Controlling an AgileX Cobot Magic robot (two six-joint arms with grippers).
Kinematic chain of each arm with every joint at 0, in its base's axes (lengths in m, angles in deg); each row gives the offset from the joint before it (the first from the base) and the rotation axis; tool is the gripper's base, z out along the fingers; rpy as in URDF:
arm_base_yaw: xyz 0 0 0.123 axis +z
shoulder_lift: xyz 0 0 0 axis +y
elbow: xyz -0.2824 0 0.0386 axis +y
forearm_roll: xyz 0.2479 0 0.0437 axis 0.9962 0 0.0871
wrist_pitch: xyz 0 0 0 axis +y
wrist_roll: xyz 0.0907 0 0.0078 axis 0.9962 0 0.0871
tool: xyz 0 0 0 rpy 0 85 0
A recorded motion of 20 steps. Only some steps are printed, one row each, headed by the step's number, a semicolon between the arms.
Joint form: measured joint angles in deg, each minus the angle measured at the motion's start. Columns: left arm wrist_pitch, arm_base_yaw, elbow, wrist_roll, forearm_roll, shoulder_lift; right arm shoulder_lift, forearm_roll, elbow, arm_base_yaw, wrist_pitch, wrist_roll.
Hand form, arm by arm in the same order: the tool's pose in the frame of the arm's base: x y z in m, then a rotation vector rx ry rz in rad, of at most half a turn. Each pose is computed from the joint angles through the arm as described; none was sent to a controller.
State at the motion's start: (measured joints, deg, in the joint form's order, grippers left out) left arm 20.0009 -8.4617 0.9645 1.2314 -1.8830 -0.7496; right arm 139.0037 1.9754 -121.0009 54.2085 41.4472 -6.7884
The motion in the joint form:
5: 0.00 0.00 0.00 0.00 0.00 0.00; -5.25 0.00 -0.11 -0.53 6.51 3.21
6: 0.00 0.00 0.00 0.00 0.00 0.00; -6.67 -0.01 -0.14 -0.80 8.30 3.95
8: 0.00 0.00 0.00 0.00 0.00 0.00; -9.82 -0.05 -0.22 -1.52 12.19 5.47
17: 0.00 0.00 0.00 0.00 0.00 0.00; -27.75 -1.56 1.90 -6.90 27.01 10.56
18: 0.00 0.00 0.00 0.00 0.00 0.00; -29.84 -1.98 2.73 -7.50 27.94 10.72
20: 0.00 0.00 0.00 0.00 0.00 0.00; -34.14 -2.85 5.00 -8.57 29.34 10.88
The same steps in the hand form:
5: 0.0523 -0.0088 0.1767 0.1349 1.8329 -0.1205; 0.3097 0.4251 0.2135 -1.2216 2.2788 0.3772
6: 0.0523 -0.0088 0.1767 0.1349 1.8329 -0.1205; 0.3088 0.4199 0.2251 -1.2057 2.2948 0.3778
8: 0.0523 -0.0088 0.1767 0.1349 1.8329 -0.1205; 0.3071 0.4071 0.2504 -1.1689 2.3277 0.3775
17: 0.0523 -0.0088 0.1767 0.1349 1.8329 -0.1205; 0.2906 0.3159 0.3741 -0.9564 2.3970 0.3531
18: 0.0523 -0.0088 0.1767 0.1349 1.8329 -0.1205; 0.2872 0.3048 0.3846 -0.9382 2.3953 0.3438
20: 0.0523 -0.0088 0.1767 0.1349 1.8329 -0.1205; 0.2786 0.2830 0.4025 -0.9072 2.3899 0.3239

